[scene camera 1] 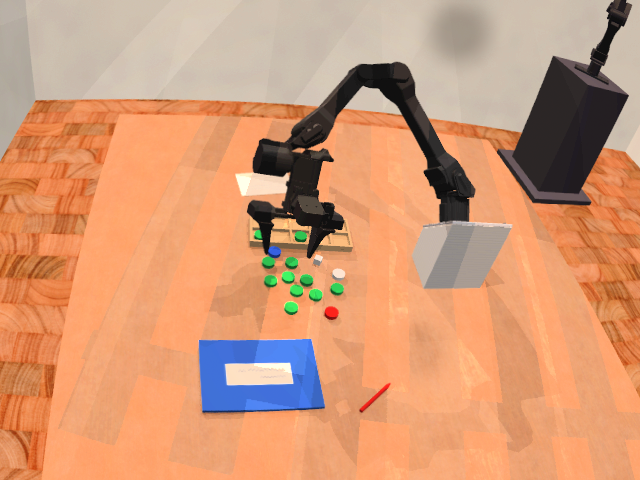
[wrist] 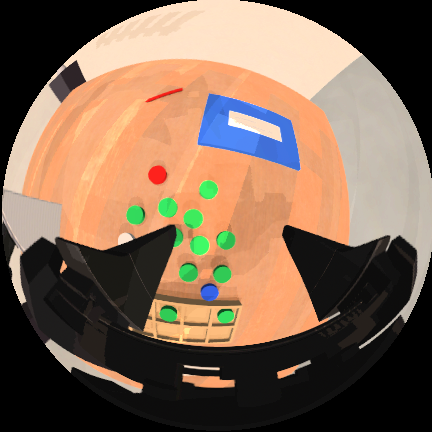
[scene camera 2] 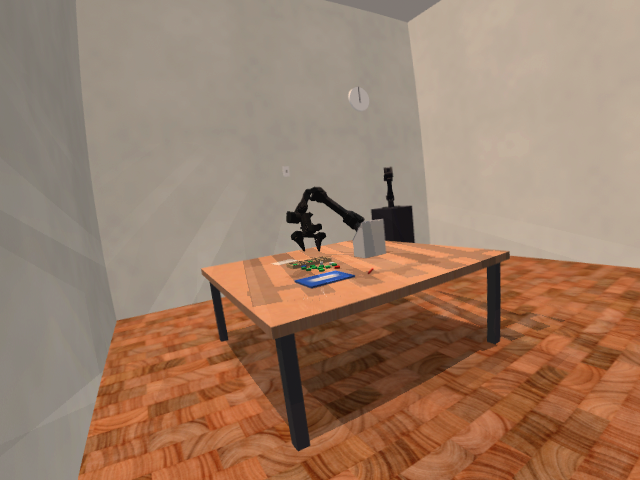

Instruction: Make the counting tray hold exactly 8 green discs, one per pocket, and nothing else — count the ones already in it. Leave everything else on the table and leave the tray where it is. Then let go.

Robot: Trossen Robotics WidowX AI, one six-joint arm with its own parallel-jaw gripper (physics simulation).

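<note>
The counting tray [scene camera 1: 300, 245] [wrist: 197, 301] is a shallow wooden tray with two rows of pockets, partly hidden behind my gripper in scene camera 1. Two green discs show in its near row, one [scene camera 1: 300, 236] [wrist: 168, 314] near the middle and one [scene camera 1: 258, 234] [wrist: 226, 316] in the end pocket. Several loose green discs lie on the table on the tray's near side, among them one [scene camera 1: 291, 262] [wrist: 188, 272] close to the tray and one [scene camera 1: 291, 307] [wrist: 208, 189] farthest from it. My gripper [scene camera 1: 287, 254] [scene camera 2: 312, 250] [wrist: 230, 230] is open and empty, above the loose discs and tray edge.
A blue disc [scene camera 1: 274, 251] [wrist: 209, 292] lies close to the tray. A small white cube [scene camera 1: 317, 260], a white disc [scene camera 1: 338, 273] and a red disc [scene camera 1: 331, 312] [wrist: 157, 174] lie nearby. A blue folder [scene camera 1: 211, 397] [wrist: 215, 135], a red pen [scene camera 1: 375, 397] and a pale sheet [scene camera 1: 253, 184] also lie on the table.
</note>
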